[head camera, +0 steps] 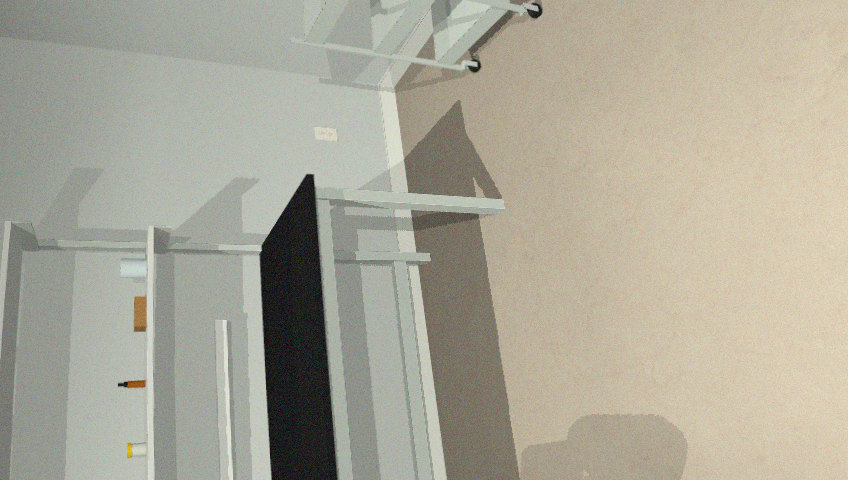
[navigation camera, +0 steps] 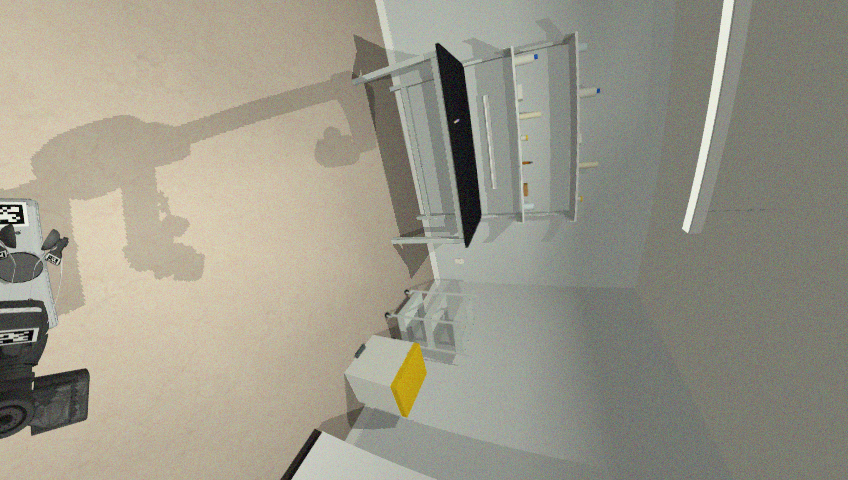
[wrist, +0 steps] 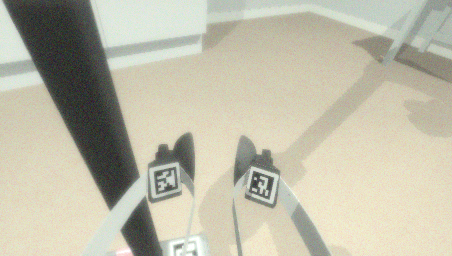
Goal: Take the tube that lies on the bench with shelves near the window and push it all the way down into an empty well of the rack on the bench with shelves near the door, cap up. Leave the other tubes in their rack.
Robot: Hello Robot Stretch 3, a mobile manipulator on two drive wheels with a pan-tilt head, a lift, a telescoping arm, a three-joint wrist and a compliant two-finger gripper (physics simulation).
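Frame: origin at the robot's base, x ahead, y left, z up, level; millimetres.
Where they show: gripper, fingertip midpoint: [navigation camera: 33,228]; robot's base at its link origin: [navigation camera: 18,264].
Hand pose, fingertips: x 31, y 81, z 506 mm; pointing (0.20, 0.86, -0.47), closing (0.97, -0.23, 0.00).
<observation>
Each offset is from my fingertips to the top centre of the thing. Level surfaces: height alone.
A tiny pale tube with a dark cap @[dx +1784, dy +703, dz +276 mm] [navigation camera: 456,120] lies on the black top of a bench with shelves @[dz +256 mm] [head camera: 294,309] [navigation camera: 467,172]. The navigation view shows it small, and the tube does not show in the head view. Which bench this is cannot be told for certain. No rack shows in these views. My gripper [wrist: 215,151] [navigation camera: 29,237] is open, with a gap between its fingertips. It hangs over the floor, well away from the bench.
Bottles, a brown box [head camera: 139,313] [navigation camera: 526,189] and other items stand on the shelves above the bench. A wheeled cart [head camera: 410,58], a white bin with a yellow lid @[dx +1454, dy -1215, dz -56 mm] [navigation camera: 408,380] and a white cabinet [navigation camera: 357,460] stand along the walls. My black mast [wrist: 80,90] crosses the wrist view.
</observation>
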